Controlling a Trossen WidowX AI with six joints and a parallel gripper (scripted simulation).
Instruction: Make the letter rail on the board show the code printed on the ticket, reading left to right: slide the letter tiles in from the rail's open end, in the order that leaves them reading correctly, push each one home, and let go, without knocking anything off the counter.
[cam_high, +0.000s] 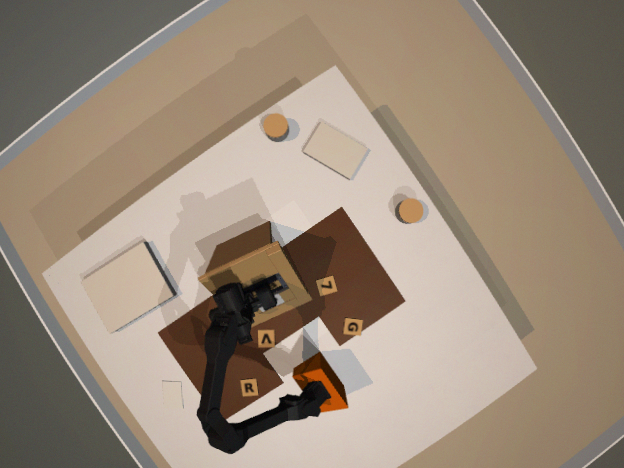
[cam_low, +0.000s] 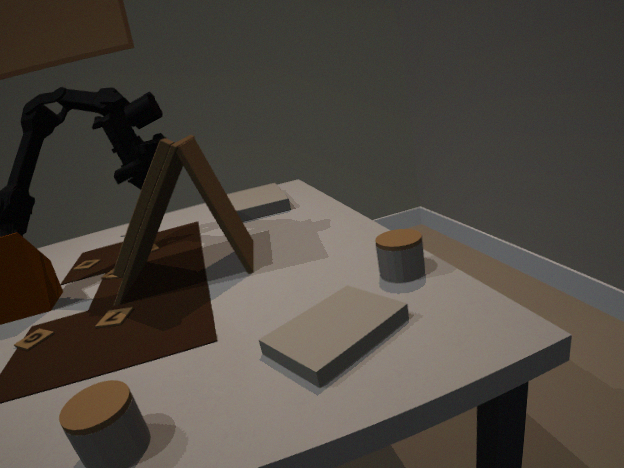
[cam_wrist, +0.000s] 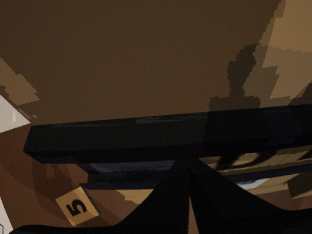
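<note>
Right now the white ticket is 8 cm below my gripper tip, 6 cm behind it and 4 cm to the right of it. From my gripper tip the other things lie so: brown mat 17 cm below, 16 cm behind, 3 cm to the right; then pale card 45 cm to the left, 17 cm below, 17 cm behind; then flat slab 48 cm to the right, 25 cm ahead, 16 cm below.
</note>
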